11 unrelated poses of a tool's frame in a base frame.
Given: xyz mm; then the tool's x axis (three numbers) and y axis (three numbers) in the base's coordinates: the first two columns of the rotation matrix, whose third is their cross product.
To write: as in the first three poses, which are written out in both.
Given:
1: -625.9, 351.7, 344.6, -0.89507, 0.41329, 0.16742, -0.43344, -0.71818, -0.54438
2: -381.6, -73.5, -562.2, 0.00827, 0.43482, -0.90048, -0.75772, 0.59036, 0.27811
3: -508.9, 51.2, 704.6, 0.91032, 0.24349, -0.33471, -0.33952, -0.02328, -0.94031
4: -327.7, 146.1, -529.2, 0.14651, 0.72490, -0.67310, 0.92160, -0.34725, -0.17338
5: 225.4, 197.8, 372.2, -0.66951, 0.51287, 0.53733, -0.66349, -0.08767, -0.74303
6: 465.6, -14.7, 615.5, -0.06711, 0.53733, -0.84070, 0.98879, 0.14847, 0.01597
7: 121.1, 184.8, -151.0, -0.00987, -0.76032, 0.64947, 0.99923, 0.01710, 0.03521
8: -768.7, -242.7, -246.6, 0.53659, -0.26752, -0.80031, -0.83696, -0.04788, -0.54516
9: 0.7, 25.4, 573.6, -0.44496, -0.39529, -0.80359, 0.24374, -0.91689, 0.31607
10: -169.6, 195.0, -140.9, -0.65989, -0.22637, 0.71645, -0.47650, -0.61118, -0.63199
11: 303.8, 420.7, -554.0, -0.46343, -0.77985, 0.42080, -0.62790, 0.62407, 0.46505
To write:
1: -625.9, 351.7, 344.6, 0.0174, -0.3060, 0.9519, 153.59
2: -381.6, -73.5, -562.2, -0.2011, 0.7769, 0.5966, 91.92
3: -508.9, 51.2, 704.6, -0.9553, 0.0490, 0.2916, 91.47
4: -327.7, 146.1, -529.2, 0.7513, 0.5591, -0.3506, 163.71
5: 225.4, 197.8, 372.2, 0.0756, -0.5935, 0.8013, 132.77
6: 465.6, -14.7, 615.5, 0.6190, 0.7126, -0.3303, 136.88
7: 121.1, 184.8, -151.0, -0.3092, -0.3460, -0.8858, 96.70
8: -768.7, -242.7, -246.6, -0.8150, 0.4908, 0.3079, 112.36
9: 0.7, 25.4, 573.6, 0.5008, -0.0784, -0.8620, 158.24
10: -169.6, 195.0, -140.9, 0.4062, -0.4353, 0.8035, 171.05
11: 303.8, 420.7, -554.0, 0.4371, -0.8901, -0.1293, 144.01
